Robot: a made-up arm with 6 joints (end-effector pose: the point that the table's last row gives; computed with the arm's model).
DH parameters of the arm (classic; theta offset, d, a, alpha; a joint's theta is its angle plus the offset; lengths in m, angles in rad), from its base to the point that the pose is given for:
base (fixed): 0.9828 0 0.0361 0
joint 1: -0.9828 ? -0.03 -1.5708
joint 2: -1.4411 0 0.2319 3.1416
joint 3: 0.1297 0.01 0 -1.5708
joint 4: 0 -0.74 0.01 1.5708
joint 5: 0 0.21 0.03 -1.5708
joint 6: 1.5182 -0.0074 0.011 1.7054
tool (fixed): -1.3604 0.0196 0 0
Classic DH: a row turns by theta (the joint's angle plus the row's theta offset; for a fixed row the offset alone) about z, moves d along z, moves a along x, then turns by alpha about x.
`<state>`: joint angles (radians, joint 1 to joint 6).
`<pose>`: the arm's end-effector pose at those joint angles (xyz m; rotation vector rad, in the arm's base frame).
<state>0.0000 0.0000 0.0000 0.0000 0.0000 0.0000</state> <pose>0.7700 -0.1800 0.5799 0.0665 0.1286 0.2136</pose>
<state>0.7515 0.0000 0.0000 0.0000 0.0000 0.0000</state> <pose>0.7114 0.3886 0.5799 0.0152 0.1494 0.9637</pose>
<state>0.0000 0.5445 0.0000 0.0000 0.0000 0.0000</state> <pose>0.8074 -0.1800 0.1340 0.1237 0.6707 0.1913</pose>
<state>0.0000 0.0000 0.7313 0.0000 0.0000 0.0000</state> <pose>0.5382 -0.1800 1.0655 -0.0145 -0.5997 0.2265</pose>
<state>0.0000 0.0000 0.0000 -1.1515 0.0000 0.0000</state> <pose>0.7700 -0.1162 0.3617 1.2117 -0.0090 0.2651</pose>
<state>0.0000 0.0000 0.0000 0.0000 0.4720 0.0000</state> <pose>0.7462 -0.1800 0.5790 0.0148 -0.3415 0.2241</pose>
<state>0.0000 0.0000 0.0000 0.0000 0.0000 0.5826</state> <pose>0.7700 -0.1706 0.5712 -0.5131 0.1865 0.1695</pose>
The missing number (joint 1, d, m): 0.29
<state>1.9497 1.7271 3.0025 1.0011 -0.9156 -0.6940</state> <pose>0.0254 0.2808 1.0356 0.5982 -0.1202 1.4141</pose>
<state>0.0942 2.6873 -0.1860 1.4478 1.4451 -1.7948</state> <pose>-0.5514 -0.0382 -0.3416 2.2531 2.1871 -0.0440</pose>
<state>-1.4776 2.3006 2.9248 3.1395 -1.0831 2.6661</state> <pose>0.2872 -0.6819 0.5501 -0.9121 -1.2899 -0.5320</pose>
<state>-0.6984 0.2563 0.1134 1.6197 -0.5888 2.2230</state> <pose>0.6652 -0.4953 0.5948 1.8798 -1.6071 -0.4291</pose>
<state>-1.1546 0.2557 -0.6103 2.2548 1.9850 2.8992</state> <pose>0.4084 -0.5071 0.0514 2.6201 1.4469 0.3006</pose>
